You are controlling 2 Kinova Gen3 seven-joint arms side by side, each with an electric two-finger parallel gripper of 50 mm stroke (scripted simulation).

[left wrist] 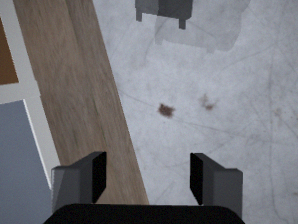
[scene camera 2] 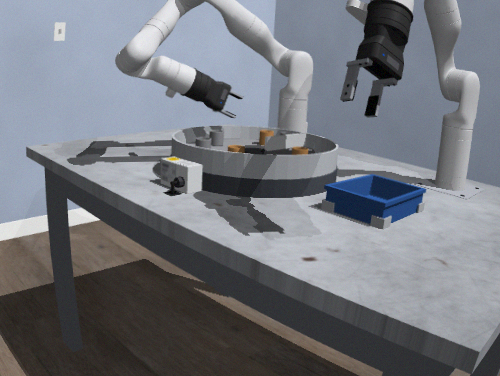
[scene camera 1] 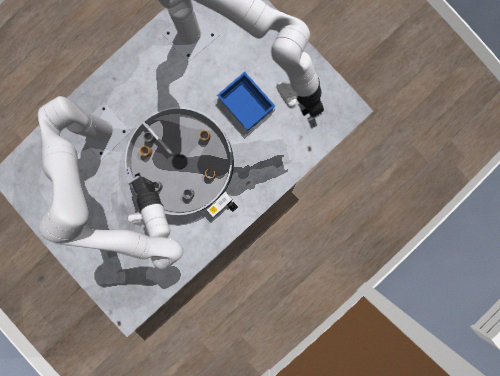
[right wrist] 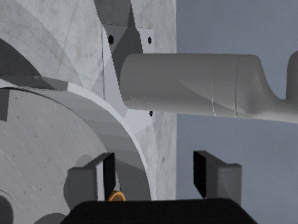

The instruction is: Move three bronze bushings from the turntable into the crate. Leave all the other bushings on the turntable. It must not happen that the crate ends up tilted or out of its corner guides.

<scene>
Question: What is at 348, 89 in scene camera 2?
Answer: My left gripper.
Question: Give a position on a blue crate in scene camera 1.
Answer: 243, 96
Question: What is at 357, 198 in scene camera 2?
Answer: A blue crate.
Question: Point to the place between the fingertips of my left gripper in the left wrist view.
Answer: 148, 170
</scene>
